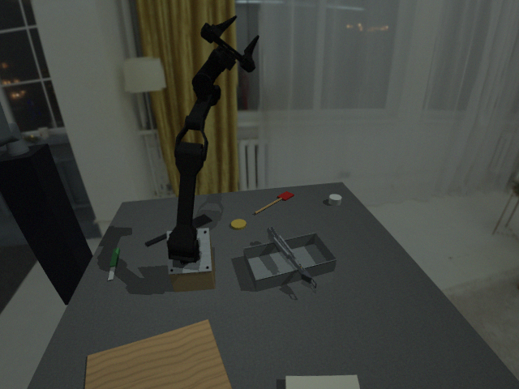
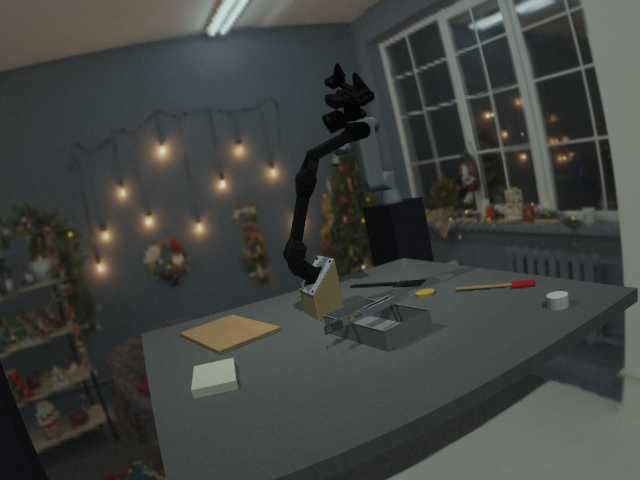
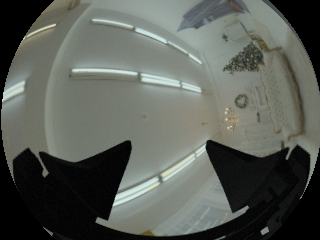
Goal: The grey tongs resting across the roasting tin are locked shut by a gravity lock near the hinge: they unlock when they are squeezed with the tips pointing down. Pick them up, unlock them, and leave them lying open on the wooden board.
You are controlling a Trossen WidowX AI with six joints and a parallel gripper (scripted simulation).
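The roasting tin lies 77 cm below my gripper tip, 14 cm to the right of it and 9 cm ahead of it. The rest, counted from my gripper tip: dark knife 79 cm below, 28 cm behind, 22 cm to the left; then red-headed spatula 79 cm below, 32 cm to the left, 21 cm ahead; then white cylinder 78 cm below, 50 cm ahead, 21 cm to the left.
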